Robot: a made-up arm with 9 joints. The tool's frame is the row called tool.
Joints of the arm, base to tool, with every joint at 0 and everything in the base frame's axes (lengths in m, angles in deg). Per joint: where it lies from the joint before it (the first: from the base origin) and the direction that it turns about. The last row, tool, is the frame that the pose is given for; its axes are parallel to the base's.
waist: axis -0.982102 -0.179 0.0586 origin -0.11 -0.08 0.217
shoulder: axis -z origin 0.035 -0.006 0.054
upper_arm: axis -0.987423 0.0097 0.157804 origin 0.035 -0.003 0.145
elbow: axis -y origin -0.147 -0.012 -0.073
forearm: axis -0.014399 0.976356 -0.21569 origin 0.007 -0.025 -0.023
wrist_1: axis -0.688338 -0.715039 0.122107 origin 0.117 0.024 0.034
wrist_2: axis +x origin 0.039 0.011 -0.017
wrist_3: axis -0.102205 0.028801 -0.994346 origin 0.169 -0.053 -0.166
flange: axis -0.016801 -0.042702 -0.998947 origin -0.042 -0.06 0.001
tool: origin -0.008 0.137 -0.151
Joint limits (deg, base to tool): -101.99..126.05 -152.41..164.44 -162.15..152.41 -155.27..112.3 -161..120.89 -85.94..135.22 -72.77..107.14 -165.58..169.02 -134.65..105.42
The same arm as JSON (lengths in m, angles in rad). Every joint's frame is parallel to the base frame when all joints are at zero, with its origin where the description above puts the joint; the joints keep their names.
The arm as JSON. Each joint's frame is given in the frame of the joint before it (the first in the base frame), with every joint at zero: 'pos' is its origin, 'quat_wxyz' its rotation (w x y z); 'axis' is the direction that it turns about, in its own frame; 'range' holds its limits. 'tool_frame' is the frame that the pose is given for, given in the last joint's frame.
{"length_unit": "m", "angle_unit": "rad", "joints": [
  {"joint": "waist", "pos": [-0.11, -0.08, 0.217], "quat_wxyz": [1.0, 0.0, 0.0, 0.0], "axis": [-0.982102, -0.179, 0.0586], "range": [-1.7801, 2.2]},
  {"joint": "shoulder", "pos": [0.035, -0.006, 0.054], "quat_wxyz": [1.0, 0.0, 0.0, 0.0], "axis": [0.0, 0.0, -1.0], "range": [-2.6601, 2.87]},
  {"joint": "upper_arm", "pos": [0.035, -0.003, 0.145], "quat_wxyz": [1.0, 0.0, 0.0, 0.0], "axis": [-0.987423, 0.0097, 0.157804], "range": [-2.8301, 2.6601]},
  {"joint": "elbow", "pos": [-0.147, -0.012, -0.073], "quat_wxyz": [1.0, 0.0, 0.0, 0.0], "axis": [0.0, -1.0, 0.0], "range": [-2.71, 1.96]},
  {"joint": "forearm", "pos": [0.007, -0.025, -0.023], "quat_wxyz": [1.0, 0.0, 0.0, 0.0], "axis": [-0.014399, 0.976356, -0.21569], "range": [-2.81, 2.1099]},
  {"joint": "wrist_1", "pos": [0.117, 0.024, 0.034], "quat_wxyz": [1.0, 0.0, 0.0, 0.0], "axis": [-0.688338, -0.715039, 0.122107], "range": [-1.4999, 2.36]},
  {"joint": "wrist_2", "pos": [0.039, 0.011, -0.017], "quat_wxyz": [1.0, 0.0, 0.0, 0.0], "axis": [1.0, 0.0, 0.0], "range": [-1.2701, 1.8699]},
  {"joint": "wrist_3", "pos": [0.169, -0.053, -0.166], "quat_wxyz": [1.0, 0.0, 0.0, 0.0], "axis": [-0.102205, 0.028801, -0.994346], "range": [-2.8899, 2.95]},
  {"joint": "flange", "pos": [-0.042, -0.06, 0.001], "quat_wxyz": [1.0, 0.0, 0.0, 0.0], "axis": [-0.016801, -0.042702, -0.998947], "range": [-2.3501, 1.8399]}
], "tool_frame": {"pos": [-0.008, 0.137, -0.151], "quat_wxyz": [1.0, 0.0, 0.0, 0.0]}}

